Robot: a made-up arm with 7 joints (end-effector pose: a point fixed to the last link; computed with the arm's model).
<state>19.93 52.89 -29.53 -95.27 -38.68 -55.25 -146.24</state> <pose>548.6 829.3 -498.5 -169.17 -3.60 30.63</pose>
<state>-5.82 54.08 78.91 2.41 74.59 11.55 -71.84</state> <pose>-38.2 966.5 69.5 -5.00 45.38 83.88</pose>
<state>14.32 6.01 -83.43 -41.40 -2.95 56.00 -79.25</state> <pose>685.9 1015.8 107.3 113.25 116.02 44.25</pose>
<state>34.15 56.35 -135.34 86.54 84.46 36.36 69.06</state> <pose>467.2 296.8 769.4 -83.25 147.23 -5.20</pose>
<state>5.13 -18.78 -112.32 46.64 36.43 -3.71 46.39</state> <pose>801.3 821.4 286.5 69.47 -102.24 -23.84</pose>
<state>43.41 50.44 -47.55 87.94 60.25 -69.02 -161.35</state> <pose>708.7 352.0 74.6 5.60 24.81 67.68</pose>
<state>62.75 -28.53 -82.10 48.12 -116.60 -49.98 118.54</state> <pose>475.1 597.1 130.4 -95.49 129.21 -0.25</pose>
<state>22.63 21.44 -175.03 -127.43 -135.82 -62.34 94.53</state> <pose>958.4 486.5 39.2 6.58 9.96 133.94</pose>
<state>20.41 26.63 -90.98 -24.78 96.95 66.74 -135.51</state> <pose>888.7 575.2 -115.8 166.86 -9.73 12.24</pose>
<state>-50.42 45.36 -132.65 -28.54 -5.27 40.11 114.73</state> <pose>-217.8 671.5 886.1 110.13 62.18 -78.37</pose>
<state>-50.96 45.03 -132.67 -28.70 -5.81 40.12 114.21</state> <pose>-218.7 677.3 882.4 110.56 61.16 -77.64</pose>
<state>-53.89 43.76 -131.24 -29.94 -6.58 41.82 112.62</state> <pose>-218.0 689.4 881.5 113.16 58.77 -75.14</pose>
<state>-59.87 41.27 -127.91 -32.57 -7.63 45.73 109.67</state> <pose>-212.8 710.9 885.4 118.24 54.23 -70.58</pose>
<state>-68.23 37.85 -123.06 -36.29 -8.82 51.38 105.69</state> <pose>-200.5 741.0 894.7 124.68 47.31 -64.75</pose>
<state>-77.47 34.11 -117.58 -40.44 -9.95 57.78 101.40</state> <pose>-179.8 775.0 908.4 130.95 38.60 -58.97</pose>
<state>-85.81 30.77 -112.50 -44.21 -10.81 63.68 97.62</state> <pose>-154.7 804.5 923.9 135.78 29.85 -54.42</pose>
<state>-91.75 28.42 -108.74 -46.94 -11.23 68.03 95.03</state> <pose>-132.9 823.4 937.6 138.79 23.26 -51.69</pose>
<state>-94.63 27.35 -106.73 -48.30 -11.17 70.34 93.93</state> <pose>-121.3 830.3 946.8 140.29 20.23 -50.69</pose>
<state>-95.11 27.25 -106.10 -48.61 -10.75 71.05 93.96</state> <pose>-118.7 828.9 952.1 140.81 20.23 -50.91</pose>
